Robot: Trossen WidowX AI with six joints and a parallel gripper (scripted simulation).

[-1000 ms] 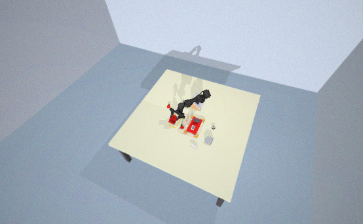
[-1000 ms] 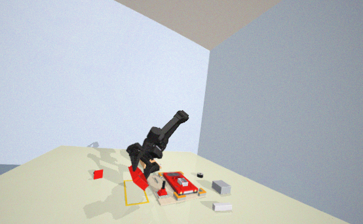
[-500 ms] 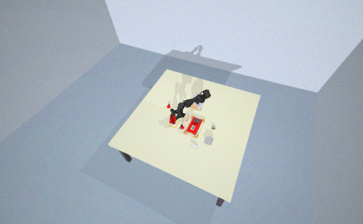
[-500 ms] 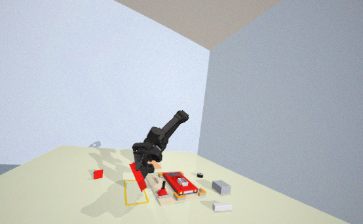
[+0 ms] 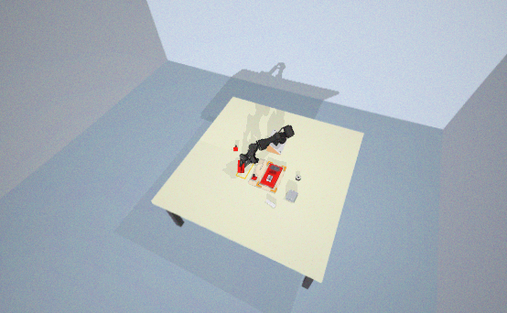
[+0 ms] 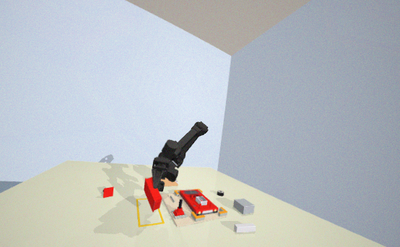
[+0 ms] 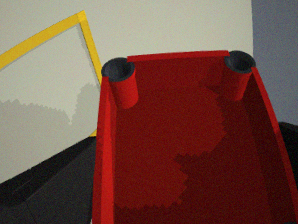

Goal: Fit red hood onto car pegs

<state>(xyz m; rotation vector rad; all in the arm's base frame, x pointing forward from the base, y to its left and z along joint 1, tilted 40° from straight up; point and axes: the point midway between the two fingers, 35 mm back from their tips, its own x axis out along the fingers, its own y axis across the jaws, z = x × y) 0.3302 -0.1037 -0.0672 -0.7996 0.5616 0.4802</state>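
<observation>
My gripper tip is 1 cm to the left of the red hood. Round my gripper tip: small black cylinder: 42 cm to the left, 13 cm behind, 8 cm below; then pale grey bar: 31 cm to the left, 16 cm ahead, 8 cm below; then grey engine block: 23 cm to the left, 6 cm below, 3 cm behind.
</observation>
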